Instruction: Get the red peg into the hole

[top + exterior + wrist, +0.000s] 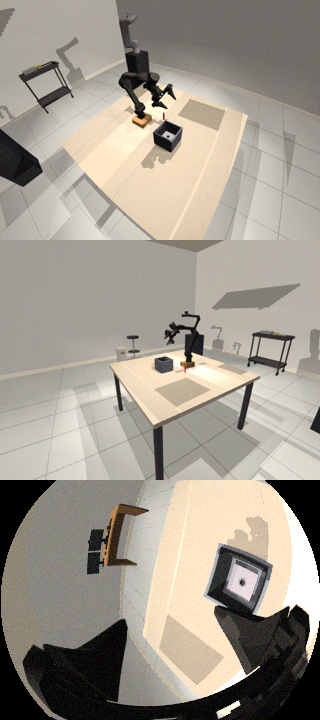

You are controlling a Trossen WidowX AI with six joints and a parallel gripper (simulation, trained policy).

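Now: the red peg 18 cm behind my gripper tip, 14 cm to the left of it and 31 cm below it.
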